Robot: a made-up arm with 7 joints.
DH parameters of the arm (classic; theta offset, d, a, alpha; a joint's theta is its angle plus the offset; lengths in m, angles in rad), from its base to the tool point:
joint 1: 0 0.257 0 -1.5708
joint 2: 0 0 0 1.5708
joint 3: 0 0.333 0.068 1.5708
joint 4: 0 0 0.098 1.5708
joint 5: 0 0.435 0 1.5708
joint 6: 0 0 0.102 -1.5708
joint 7: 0 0.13 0 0
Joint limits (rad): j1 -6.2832..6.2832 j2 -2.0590..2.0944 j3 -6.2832..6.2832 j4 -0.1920..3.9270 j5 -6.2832..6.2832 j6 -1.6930..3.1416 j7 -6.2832..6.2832
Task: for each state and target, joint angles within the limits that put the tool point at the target. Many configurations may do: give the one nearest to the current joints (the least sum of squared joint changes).
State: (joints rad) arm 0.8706 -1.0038 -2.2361 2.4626 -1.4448 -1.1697 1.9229
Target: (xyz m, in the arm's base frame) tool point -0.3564 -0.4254 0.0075
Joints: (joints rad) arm 0.3998 -1.4602 -2.7570 1.7711 -1.8247 -1.6167 1.9229
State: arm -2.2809 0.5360 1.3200 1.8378 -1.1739 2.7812 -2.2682
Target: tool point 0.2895 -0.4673 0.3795
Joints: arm -1.8544 0.7178 1.4148 1.5075 -1.0561 2.6706 -2.2682
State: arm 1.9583 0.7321 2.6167 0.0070 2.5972 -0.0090 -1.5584
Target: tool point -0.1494 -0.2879 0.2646
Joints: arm 1.7260 0.8780 2.5456 0.3160 2.5316 -0.0490 -1.5584
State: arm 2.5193 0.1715 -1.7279 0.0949 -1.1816 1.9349 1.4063
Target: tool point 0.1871 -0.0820 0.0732
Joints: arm 2.2811 0.0046 -1.9646 0.0490 -1.2869 1.6877 1.4063
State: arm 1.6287 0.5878 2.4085 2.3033 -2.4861 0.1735 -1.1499
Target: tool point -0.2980 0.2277 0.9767
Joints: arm 1.4565 0.9045 2.3918 2.0790 -2.5435 -0.1688 -1.1499
